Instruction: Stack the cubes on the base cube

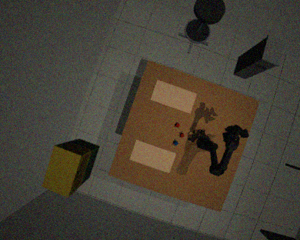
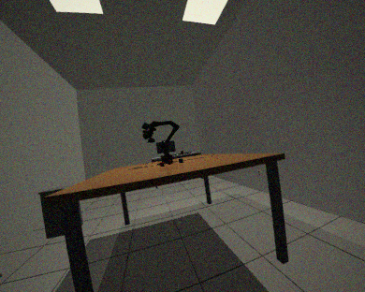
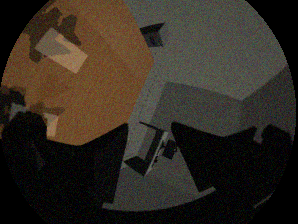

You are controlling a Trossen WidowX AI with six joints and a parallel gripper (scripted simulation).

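Right now my gripper tip is 440 mm short of the blue cube, 260 mm above it and 250 mm to the right of it.
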